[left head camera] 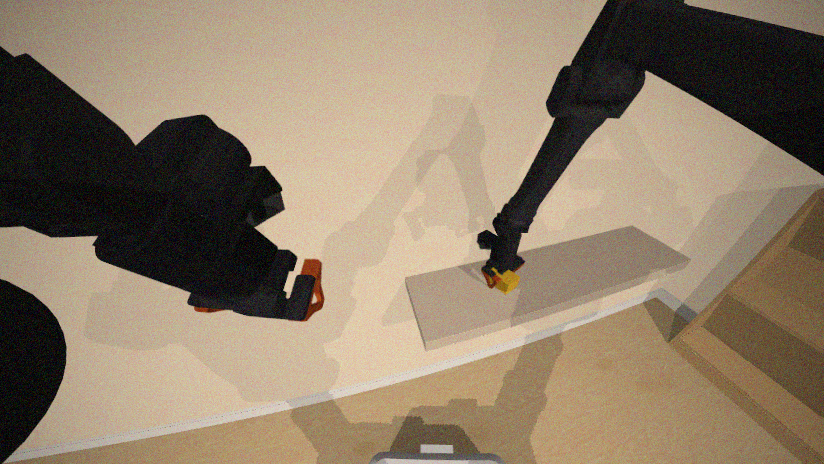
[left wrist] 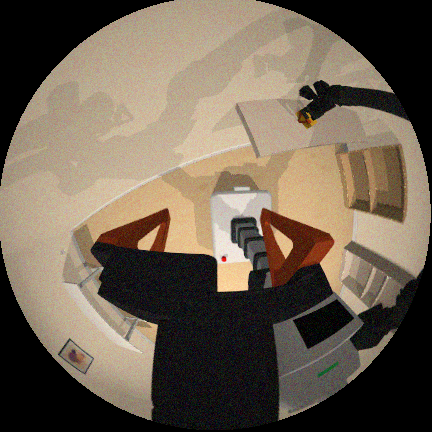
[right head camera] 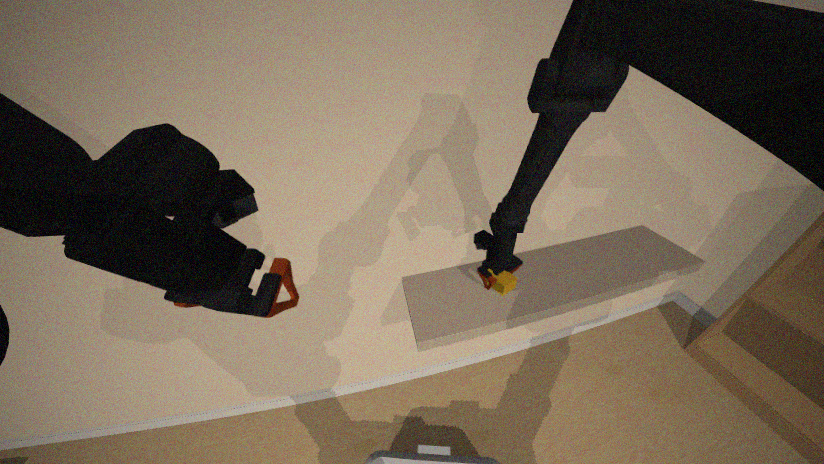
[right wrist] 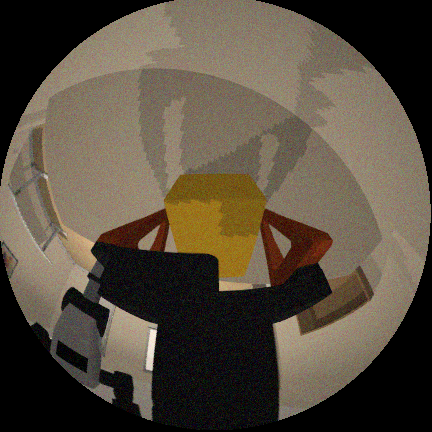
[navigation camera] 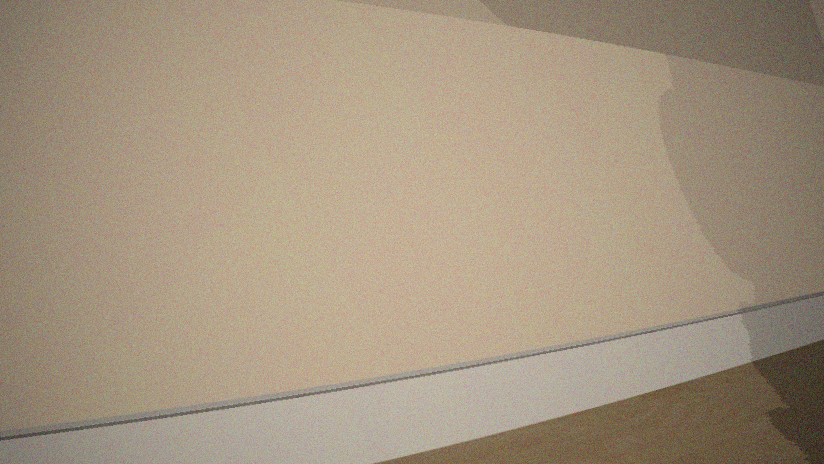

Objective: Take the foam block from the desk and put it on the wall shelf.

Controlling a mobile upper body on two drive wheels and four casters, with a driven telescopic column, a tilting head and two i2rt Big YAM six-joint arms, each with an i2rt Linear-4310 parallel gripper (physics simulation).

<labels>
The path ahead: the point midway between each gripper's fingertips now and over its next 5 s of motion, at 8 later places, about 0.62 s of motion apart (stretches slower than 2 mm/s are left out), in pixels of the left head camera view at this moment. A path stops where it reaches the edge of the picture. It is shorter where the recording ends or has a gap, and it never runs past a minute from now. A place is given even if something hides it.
The left gripper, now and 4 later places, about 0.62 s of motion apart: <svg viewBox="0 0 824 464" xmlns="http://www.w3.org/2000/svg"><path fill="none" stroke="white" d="M289 301L283 289L272 268L259 244L245 216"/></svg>
The right gripper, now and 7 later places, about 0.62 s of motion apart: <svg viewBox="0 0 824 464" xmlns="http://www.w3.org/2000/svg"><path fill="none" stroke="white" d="M499 281L500 276L502 267L504 259L506 250L507 246L513 213L544 157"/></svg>
</labels>
